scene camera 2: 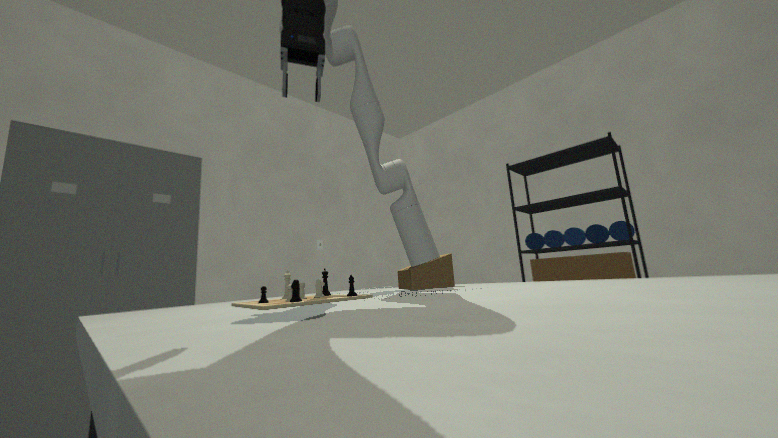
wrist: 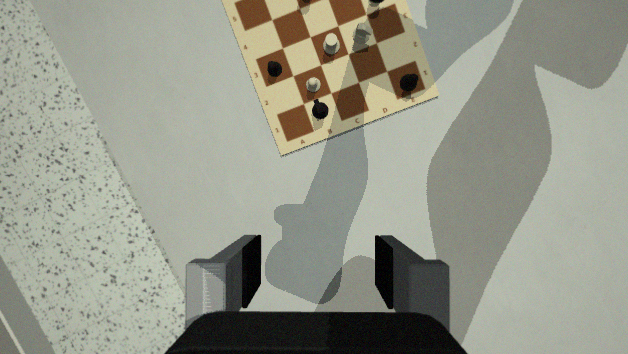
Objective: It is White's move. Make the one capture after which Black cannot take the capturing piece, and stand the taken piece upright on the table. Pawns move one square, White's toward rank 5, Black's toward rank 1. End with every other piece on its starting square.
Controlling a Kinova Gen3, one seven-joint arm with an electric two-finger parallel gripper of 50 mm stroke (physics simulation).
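Places are measured from the arm's base along level axes (x back, y right, z up), in metres.
Pixels of known places: gripper, between the fingertips: (scene camera 2: 301, 95) (wrist: 317, 259); arm's base, origin of its link: (scene camera 2: 425, 261).
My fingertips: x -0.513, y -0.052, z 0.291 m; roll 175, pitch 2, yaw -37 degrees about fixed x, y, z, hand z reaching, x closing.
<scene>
For each thing: its middle in the pictures, then the offset to it from my fingertips. "spot": a spot on its surface instead.
- chessboard, a spot on its surface: (wrist: 288, 150) spot: dz -0.363, dx -0.017, dy +0.065 m
- small white piece, middle of its body: (wrist: 312, 83) dz -0.348, dx +0.061, dy +0.113 m
- tall black piece, middle of its body: (scene camera 2: 325, 281) dz -0.332, dx +0.194, dy +0.155 m
- tall white piece, middle of its body: (scene camera 2: 287, 284) dz -0.332, dx +0.130, dy +0.212 m
The chessboard (scene camera 2: 253, 305) (wrist: 288, 150) lies on the table. In the wrist view a black piece (wrist: 320, 110) stands on B1, a small white piece (wrist: 313, 84) on B2, a black piece (wrist: 274, 68) on A3, a white piece (wrist: 330, 44) on C3, a paler, shaded white piece (wrist: 361, 33) on D3 and a black piece (wrist: 408, 82) on E1. Two more black pieces are cut off at the top edge. In the scene view a tall black piece (scene camera 2: 325, 281) and a tall white piece (scene camera 2: 287, 285) stand upright. My gripper (scene camera 2: 301, 99) (wrist: 317, 259) is open and empty, high above the table.
The arm (scene camera 2: 367, 111) rises from a wooden base block (scene camera 2: 426, 273) behind the board. The table edge (wrist: 120, 175) runs along the left of the wrist view. Arm shadows cross the table and part of the board. A shelf rack (scene camera 2: 572, 200) and a grey cabinet (scene camera 2: 146, 233) stand beyond.
</scene>
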